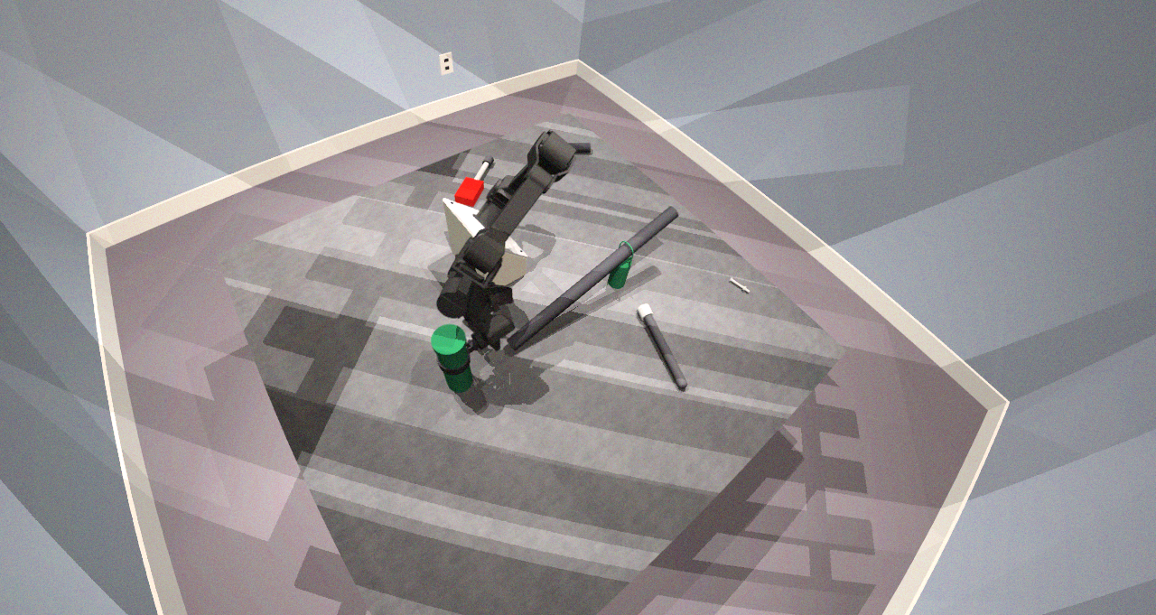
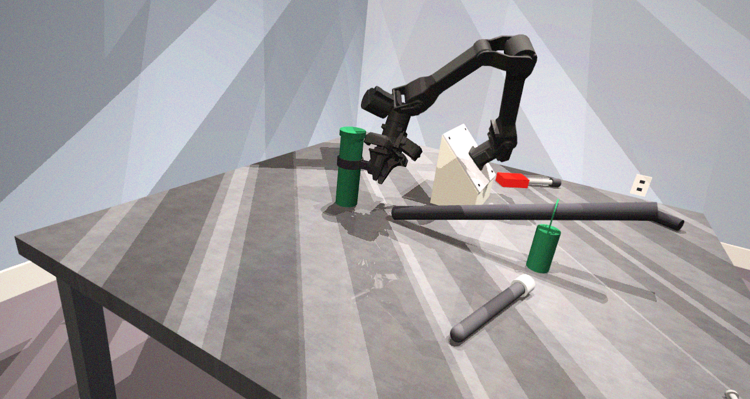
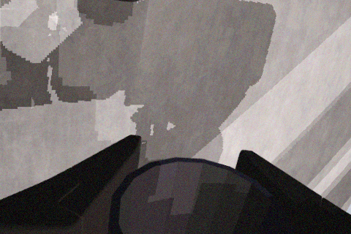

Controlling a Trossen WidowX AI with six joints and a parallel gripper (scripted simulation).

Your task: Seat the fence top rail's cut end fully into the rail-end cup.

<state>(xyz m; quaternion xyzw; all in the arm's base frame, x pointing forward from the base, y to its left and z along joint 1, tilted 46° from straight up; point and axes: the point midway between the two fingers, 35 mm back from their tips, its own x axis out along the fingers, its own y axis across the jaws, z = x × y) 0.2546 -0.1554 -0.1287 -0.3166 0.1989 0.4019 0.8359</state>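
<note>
Right now the rail-end cup is 2 cm behind my gripper tip, 2 cm to the right of it and 3 cm above it. The rest, counted from my gripper tip: red-handled tool: 54 cm behind, 38 cm to the left, 8 cm below; then green loop: 3 cm ahead, 41 cm to the left, 1 cm above; then pin: 29 cm ahead, 68 cm to the left, 8 cm below.
</note>
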